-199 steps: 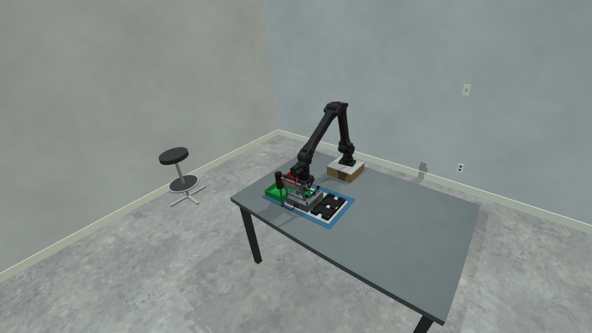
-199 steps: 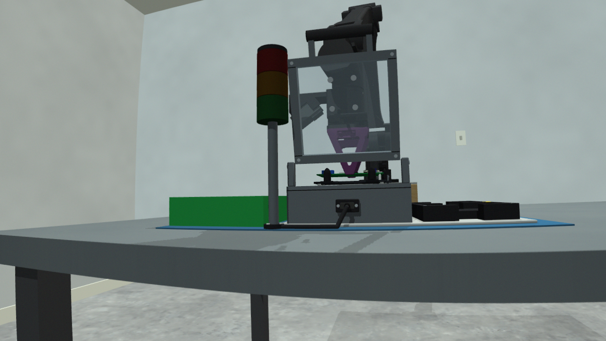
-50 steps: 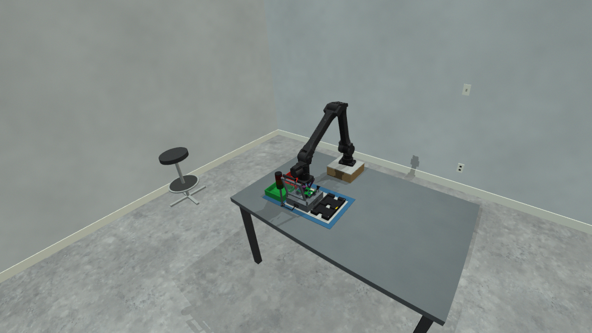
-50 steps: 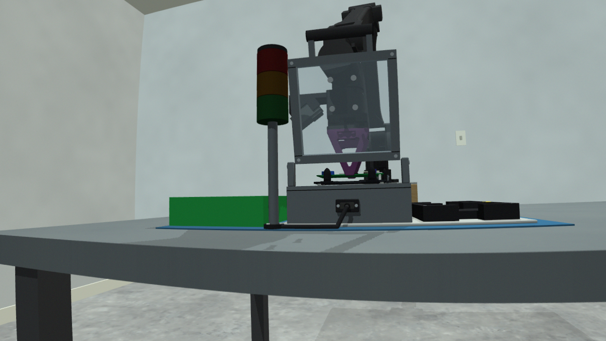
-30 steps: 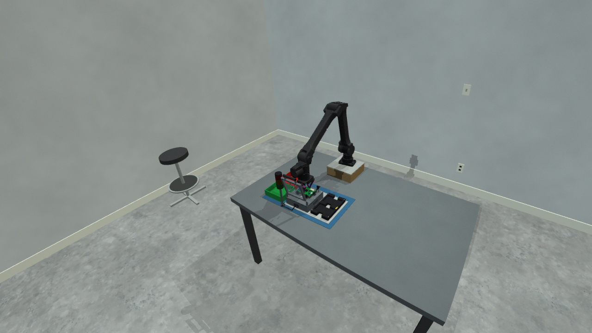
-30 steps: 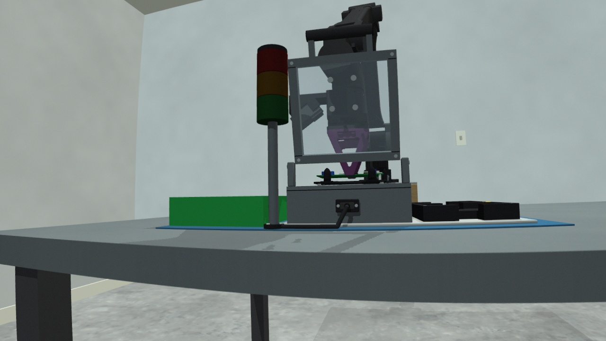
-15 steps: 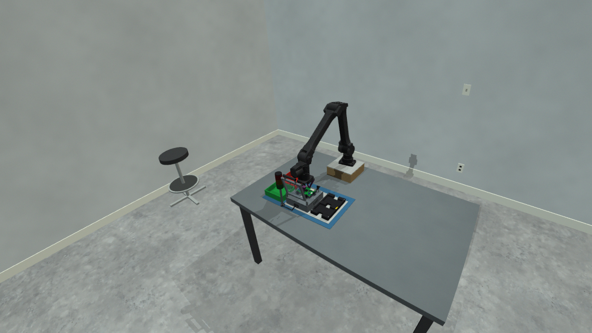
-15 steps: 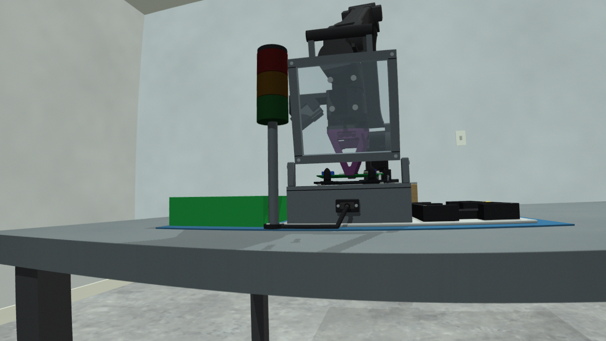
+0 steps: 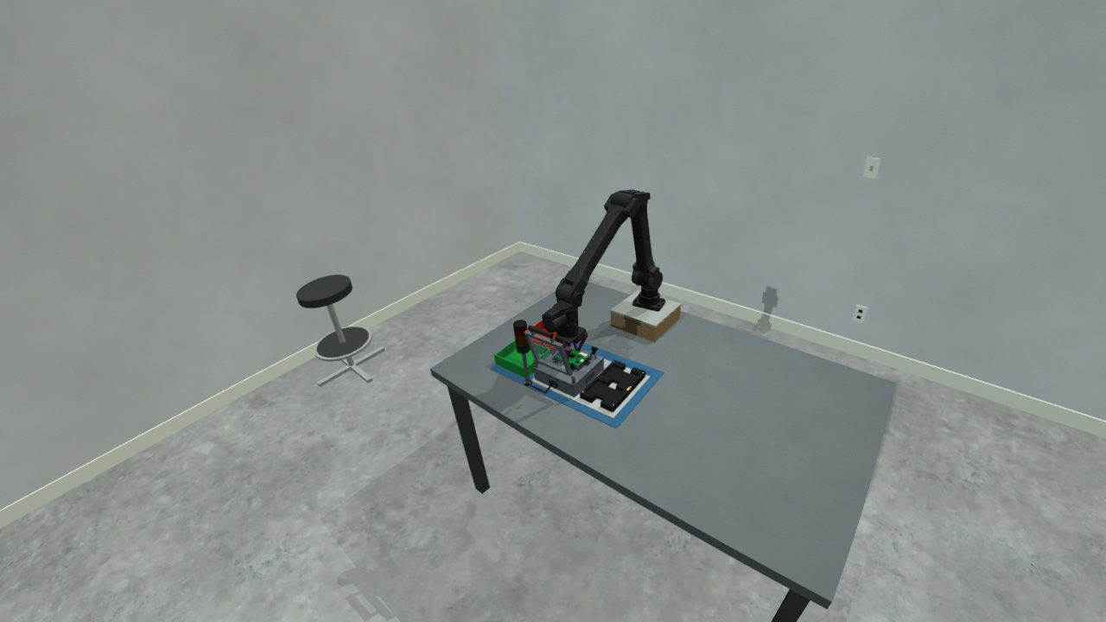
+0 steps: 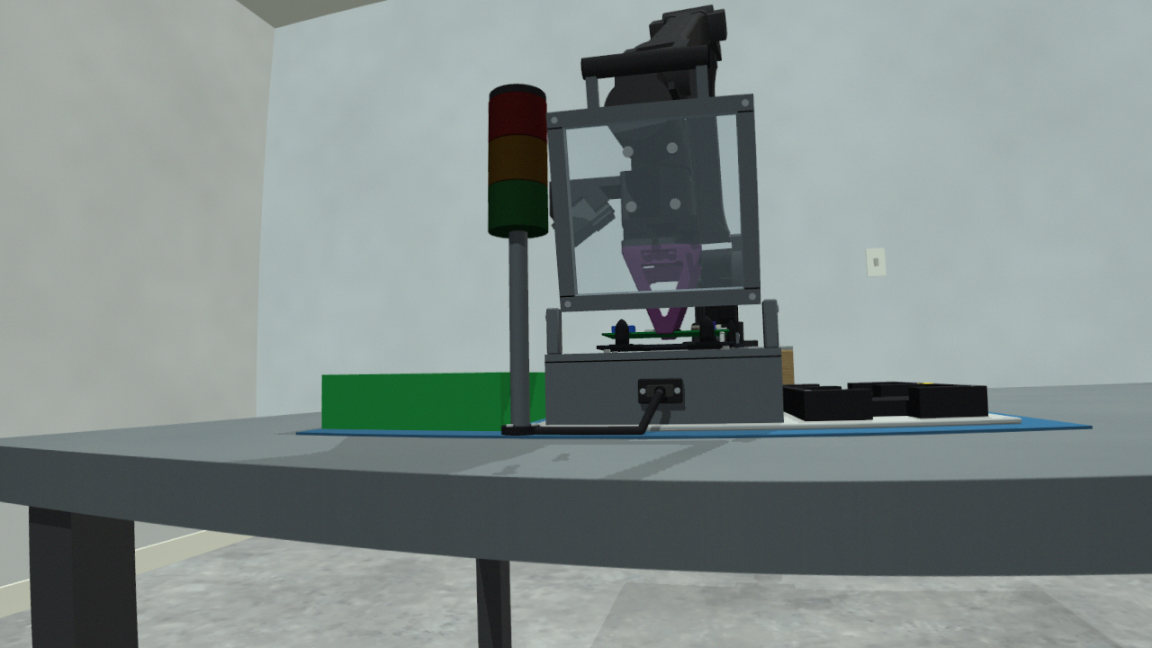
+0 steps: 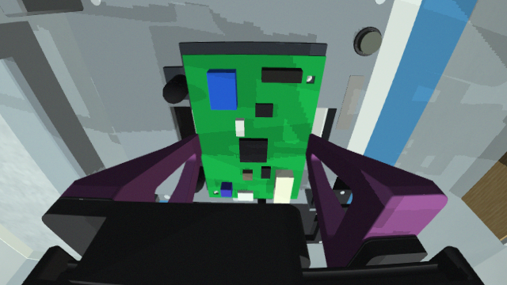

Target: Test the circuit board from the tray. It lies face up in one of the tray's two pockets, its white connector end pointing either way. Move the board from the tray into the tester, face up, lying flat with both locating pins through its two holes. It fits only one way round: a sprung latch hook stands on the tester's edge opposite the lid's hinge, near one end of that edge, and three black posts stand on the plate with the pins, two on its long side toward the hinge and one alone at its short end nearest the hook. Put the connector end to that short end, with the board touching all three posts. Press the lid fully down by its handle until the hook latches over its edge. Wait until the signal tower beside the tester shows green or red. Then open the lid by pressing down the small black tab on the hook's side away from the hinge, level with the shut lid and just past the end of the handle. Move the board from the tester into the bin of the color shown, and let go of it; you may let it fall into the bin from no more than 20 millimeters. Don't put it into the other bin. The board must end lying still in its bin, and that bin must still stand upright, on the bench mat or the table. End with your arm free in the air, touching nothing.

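Now: hand right at the green circuit board. Also, from my hand: black tester plate 1 cm ahead, 1 cm to the left, 1 cm below; then black latch hook 5 cm behind, 7 cm to the left; then clear lid 12 cm ahead, 2 cm to the right, 10 cm above.
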